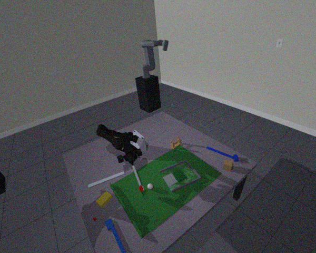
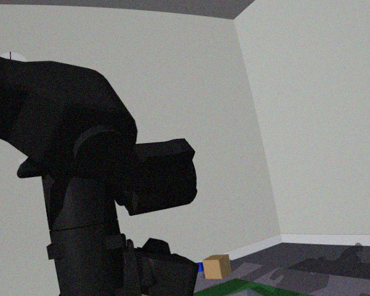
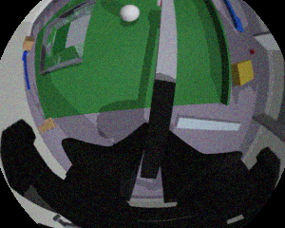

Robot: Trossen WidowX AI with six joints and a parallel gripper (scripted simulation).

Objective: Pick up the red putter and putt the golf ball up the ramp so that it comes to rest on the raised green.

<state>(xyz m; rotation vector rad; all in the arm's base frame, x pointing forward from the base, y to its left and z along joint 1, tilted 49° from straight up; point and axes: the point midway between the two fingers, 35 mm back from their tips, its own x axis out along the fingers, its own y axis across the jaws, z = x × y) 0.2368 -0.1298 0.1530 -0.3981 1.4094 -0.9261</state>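
The red putter is 11 cm ahead of my gripper tip, 3 cm to the right of it and 1 cm below it. Round my gripper tip: white golf ball 22 cm ahead, 9 cm below; then green mat 24 cm ahead, 13 cm to the left, 11 cm below; then white bar 11 cm behind, 20 cm to the right, 11 cm below.
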